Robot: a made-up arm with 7 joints.
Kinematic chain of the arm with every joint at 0, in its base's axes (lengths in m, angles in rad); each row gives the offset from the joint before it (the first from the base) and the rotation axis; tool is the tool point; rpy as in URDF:
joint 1: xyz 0 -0.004 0.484 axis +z
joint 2: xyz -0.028 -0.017 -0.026 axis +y
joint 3: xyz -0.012 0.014 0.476 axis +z
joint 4: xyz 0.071 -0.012 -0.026 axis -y
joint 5: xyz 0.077 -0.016 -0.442 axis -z
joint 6: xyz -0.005 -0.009 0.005 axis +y
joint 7: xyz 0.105 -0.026 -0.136 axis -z
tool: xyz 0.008 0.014 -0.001 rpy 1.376 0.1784 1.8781
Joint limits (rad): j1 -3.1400..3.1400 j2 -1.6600..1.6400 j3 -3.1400..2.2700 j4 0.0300..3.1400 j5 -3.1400..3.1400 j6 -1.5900..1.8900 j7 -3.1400..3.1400
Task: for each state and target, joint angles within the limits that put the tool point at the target. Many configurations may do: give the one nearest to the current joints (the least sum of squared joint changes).
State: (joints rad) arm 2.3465 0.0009 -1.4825 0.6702 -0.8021 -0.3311 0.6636
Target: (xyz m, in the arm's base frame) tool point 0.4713 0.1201 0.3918
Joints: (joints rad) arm 2.2453 -0.3748 -1.9817 0.4203 -0.6788 0.0061 0.6764
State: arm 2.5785 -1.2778 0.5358 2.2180 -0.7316 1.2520 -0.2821
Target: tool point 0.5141 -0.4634 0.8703
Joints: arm 2.9775 -1.6600 0.8761 1.7943 -0.5254 1.7498 -0.3386
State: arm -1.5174 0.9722 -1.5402 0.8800 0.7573 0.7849 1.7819
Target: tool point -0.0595 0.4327 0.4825
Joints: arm -2.3140 0.3819 -2.0244 0.4941 0.7277 0.6859 1.7715
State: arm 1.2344 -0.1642 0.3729 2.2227 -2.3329 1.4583 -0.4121
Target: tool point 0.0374 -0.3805 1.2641
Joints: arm 1.2134 -1.0263 0.0110 1.7046 -2.0384 1.8900 -0.4786
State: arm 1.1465 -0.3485 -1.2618 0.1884 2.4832 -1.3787 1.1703
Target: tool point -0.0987 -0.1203 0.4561
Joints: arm 0.8013 -0.5078 -1.4871 0.0300 2.5195 -1.1135 1.1813
